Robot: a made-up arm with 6 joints.
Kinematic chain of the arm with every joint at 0, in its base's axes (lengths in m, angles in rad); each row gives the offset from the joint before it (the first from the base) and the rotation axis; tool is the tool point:
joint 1: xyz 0 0 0.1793 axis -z
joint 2: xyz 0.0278 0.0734 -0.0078 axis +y
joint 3: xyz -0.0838 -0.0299 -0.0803 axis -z
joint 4: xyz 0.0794 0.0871 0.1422 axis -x
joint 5: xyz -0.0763 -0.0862 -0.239 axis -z
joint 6: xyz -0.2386 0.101 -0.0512 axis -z
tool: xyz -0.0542 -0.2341 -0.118
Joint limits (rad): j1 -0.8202..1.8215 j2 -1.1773..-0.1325 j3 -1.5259..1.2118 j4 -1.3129..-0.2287 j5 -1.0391..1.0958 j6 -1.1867..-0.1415
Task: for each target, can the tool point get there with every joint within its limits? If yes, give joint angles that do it. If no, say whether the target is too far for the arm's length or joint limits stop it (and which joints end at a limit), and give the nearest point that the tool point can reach.
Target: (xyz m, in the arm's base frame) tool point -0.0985 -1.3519 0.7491
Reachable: no: too far | nearest point 0.0546 -0.5413 0.2670 | short by 0.955 m
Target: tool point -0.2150 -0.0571 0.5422
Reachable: no: joint limits stop it (at a limit: joint 1, joint 2, joint 3, joint 4, joint 5, joint 6) | nearest point -0.2488 0.3832 0.4650 | short by 0.448 m
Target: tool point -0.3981 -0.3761 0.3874
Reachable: no: joint limits stop it (at a limit: joint 2, joint 3, joint 4, joint 5, joint 6) | nearest point -0.4316 -0.4078 0.1285 | short by 0.263 m
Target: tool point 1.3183 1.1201 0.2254
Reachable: no: too far | nearest point 0.4780 0.4061 0.1427 | short by 1.106 m
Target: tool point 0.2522 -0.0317 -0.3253
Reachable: yes | joints 1.2679 -1.0421 -0.1800 -0.4465 0.7441 -0.2238
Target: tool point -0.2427 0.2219 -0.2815
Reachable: yes | joints -0.0156 -0.2822 -0.7739 -1.1300 -0.4687 -0.5388
